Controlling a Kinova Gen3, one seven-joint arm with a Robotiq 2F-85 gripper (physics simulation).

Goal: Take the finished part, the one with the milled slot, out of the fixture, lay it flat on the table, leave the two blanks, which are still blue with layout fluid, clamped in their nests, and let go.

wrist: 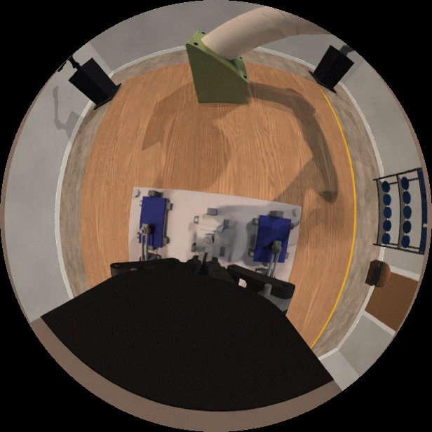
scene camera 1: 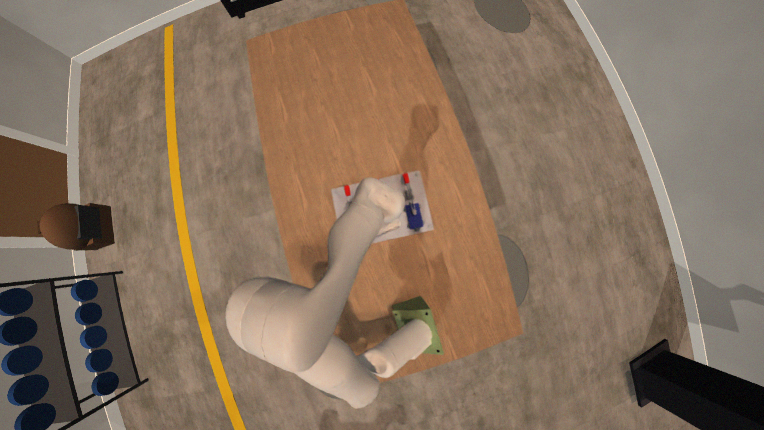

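Pixels of known places: arm's base at its link origin: (scene camera 1: 419, 331).
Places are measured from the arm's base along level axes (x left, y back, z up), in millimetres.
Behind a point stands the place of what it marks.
Observation:
The fixture plate (scene camera 1: 426, 186) @[z -126, x -202, y -463 mm] (wrist: 180, 202) lies on the table. The pale finished part (wrist: 212, 223) sits in the middle nest; its slot is hard to make out. A grey clamp tip (wrist: 208, 240) shows over its near end; whether it presses on the part, I cannot tell. One blue blank (scene camera 1: 414, 217) @[z -110, x -125, y -363 mm] (wrist: 153, 212) lies under its clamp in the left nest of the wrist view, the other blue blank (wrist: 270, 230) under its clamp in the right nest. My gripper (wrist: 205, 260) is shut and empty, by the near side of the middle nest; the arm hides it in the scene view.
Red clamp handles (scene camera 1: 347, 190) @[z -85, x 73, y -535 mm] (scene camera 1: 405, 177) @[z -90, x -142, y -511 mm] show at the plate's far side in the scene view; the arm covers the middle. The green robot mount (scene camera 1: 434, 336) @[z 37, x -37, y 18 mm] (wrist: 220, 80) stands on the wooden table (scene camera 1: 342, 106) @[z -141, x -14, y -902 mm] (wrist: 110, 150). A rack with blue round items stands beyond the yellow floor line.

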